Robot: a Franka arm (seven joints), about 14 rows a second.
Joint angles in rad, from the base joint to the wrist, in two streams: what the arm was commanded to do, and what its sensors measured. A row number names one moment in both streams.
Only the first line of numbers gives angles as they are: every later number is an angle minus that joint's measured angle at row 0.
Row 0, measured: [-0.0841 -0.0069 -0.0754 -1.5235 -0.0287 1.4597 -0.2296]
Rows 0 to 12, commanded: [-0.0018 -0.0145 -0.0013 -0.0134 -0.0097 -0.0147 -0.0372]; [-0.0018 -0.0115 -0.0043 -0.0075 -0.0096 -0.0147 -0.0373]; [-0.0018 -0.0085 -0.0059 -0.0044 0.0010 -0.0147 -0.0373]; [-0.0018 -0.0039 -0.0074 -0.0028 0.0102 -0.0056 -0.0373]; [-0.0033 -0.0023 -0.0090 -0.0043 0.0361 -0.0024 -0.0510]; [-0.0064 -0.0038 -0.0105 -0.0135 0.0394 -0.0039 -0.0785]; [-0.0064 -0.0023 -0.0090 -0.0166 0.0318 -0.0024 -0.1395]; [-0.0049 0.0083 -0.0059 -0.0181 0.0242 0.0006 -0.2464]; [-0.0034 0.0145 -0.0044 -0.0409 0.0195 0.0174 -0.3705]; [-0.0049 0.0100 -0.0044 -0.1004 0.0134 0.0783 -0.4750]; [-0.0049 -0.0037 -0.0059 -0.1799 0.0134 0.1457 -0.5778]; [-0.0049 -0.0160 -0.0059 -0.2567 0.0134 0.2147 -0.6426]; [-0.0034 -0.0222 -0.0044 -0.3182 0.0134 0.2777 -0.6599]
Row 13, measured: [-0.0028 0.0152 -0.0050 -0.1767 0.0156 0.1686 -0.5642]
